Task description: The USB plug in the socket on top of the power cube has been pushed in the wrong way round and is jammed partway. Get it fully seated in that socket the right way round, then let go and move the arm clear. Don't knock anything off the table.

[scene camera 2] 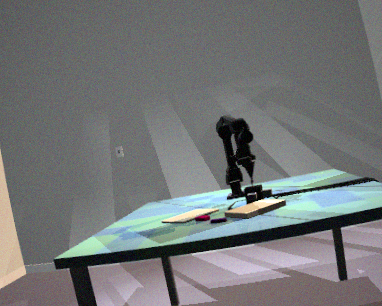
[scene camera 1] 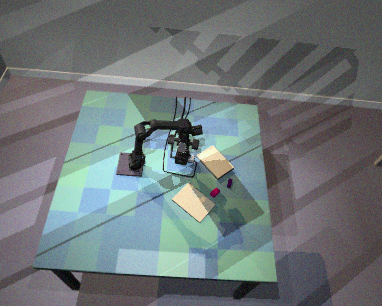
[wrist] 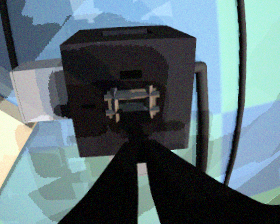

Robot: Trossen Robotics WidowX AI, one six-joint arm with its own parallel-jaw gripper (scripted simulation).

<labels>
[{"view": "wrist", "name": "gripper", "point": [139, 150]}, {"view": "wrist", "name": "metal USB plug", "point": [135, 121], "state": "held by the gripper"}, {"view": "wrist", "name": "dark power cube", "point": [129, 57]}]
</labels>
